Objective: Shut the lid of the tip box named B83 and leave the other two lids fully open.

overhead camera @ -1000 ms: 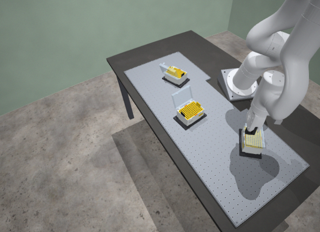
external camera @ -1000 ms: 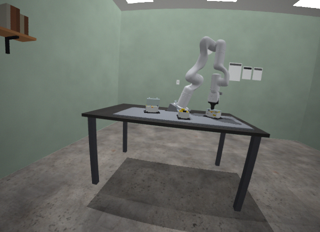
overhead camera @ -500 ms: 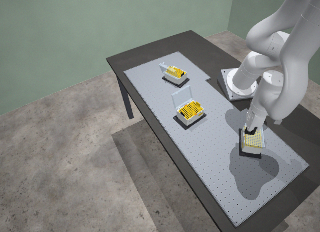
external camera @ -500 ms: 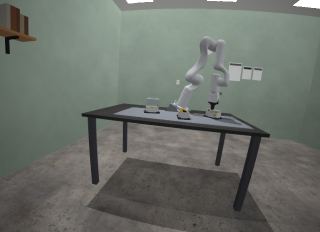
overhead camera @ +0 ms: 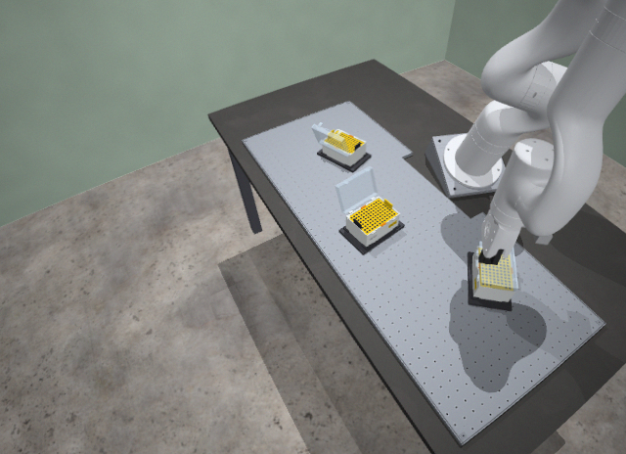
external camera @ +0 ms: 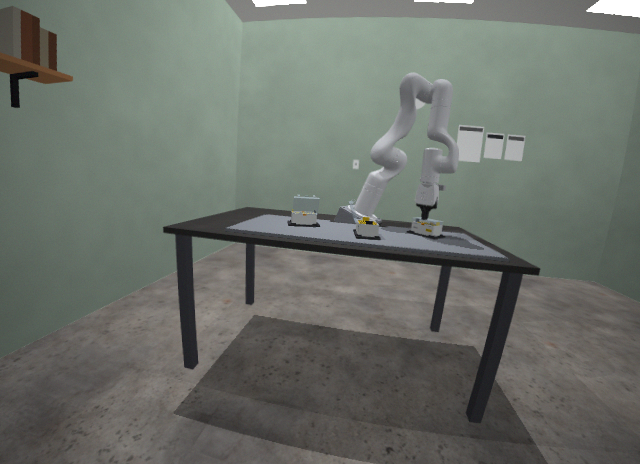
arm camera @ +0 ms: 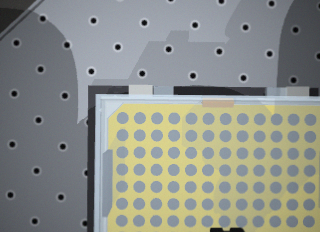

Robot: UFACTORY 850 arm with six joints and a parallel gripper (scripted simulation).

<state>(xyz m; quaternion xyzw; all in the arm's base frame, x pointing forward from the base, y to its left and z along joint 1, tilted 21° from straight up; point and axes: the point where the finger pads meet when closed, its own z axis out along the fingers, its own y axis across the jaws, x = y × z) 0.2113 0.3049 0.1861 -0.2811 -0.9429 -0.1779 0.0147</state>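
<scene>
Now: the tip box 30 mm behind my hand, 20 mm to the left of it and 50 mm below it.
</scene>
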